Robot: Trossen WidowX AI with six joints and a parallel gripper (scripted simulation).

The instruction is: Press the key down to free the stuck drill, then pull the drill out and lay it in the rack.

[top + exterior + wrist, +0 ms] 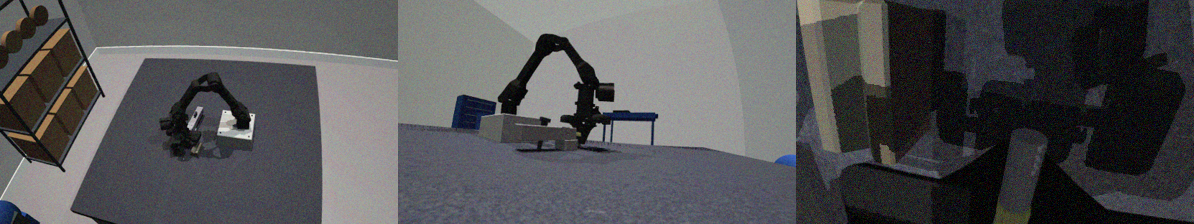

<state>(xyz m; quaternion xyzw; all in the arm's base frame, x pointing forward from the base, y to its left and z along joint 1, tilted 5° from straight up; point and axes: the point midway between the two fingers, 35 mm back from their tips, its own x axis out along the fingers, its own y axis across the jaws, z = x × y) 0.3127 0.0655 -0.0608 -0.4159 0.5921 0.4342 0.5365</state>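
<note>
Right now the drill is 40 mm to the right of my gripper tip, 30 mm above it and 10 mm behind it. Also, from my gripper tip: black key 160 mm to the right, 50 mm behind, 40 mm above; tan block 70 mm behind, 50 mm to the left.
</note>
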